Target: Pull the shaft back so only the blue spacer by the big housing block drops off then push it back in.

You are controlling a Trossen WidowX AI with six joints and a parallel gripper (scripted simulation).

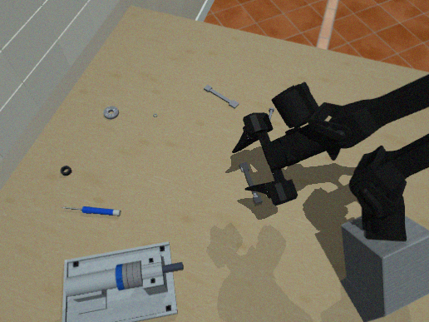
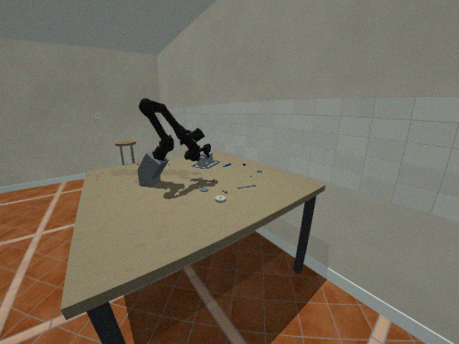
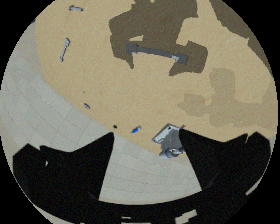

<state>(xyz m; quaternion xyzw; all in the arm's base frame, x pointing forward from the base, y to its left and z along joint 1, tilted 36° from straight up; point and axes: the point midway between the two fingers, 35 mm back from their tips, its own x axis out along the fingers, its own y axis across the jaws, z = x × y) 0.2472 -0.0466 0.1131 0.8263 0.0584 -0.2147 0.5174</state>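
The dark shaft lies 240 mm to the left of my hand, 190 mm ahead of it and 80 mm below it. Round my hand: grey spacer 240 mm to the left, 190 mm ahead, 80 mm below; blue spacer 260 mm to the left, 220 mm ahead, 80 mm below.
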